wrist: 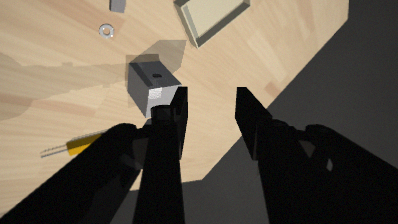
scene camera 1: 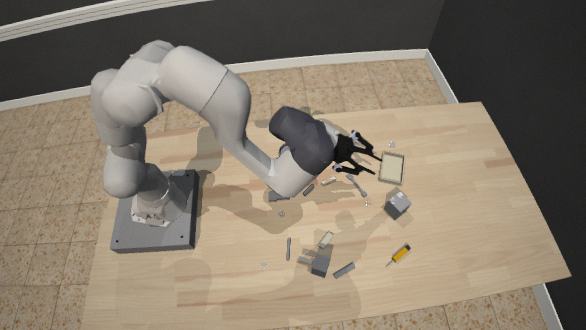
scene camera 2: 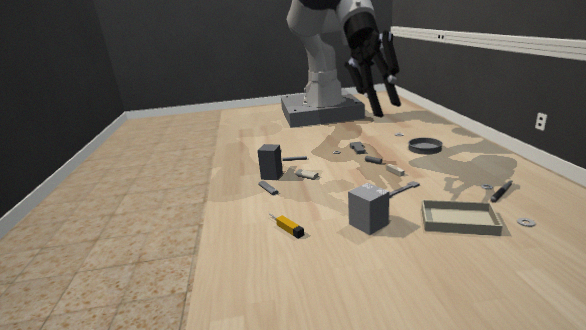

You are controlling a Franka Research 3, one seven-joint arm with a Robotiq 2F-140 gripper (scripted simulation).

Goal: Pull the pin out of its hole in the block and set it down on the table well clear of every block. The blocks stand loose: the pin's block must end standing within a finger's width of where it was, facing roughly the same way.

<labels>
gripper: wrist 211, 102; scene camera 1; scene camera 2
same spot on gripper: (scene camera 2: 388, 71) = (scene camera 1: 370, 150)
</labels>
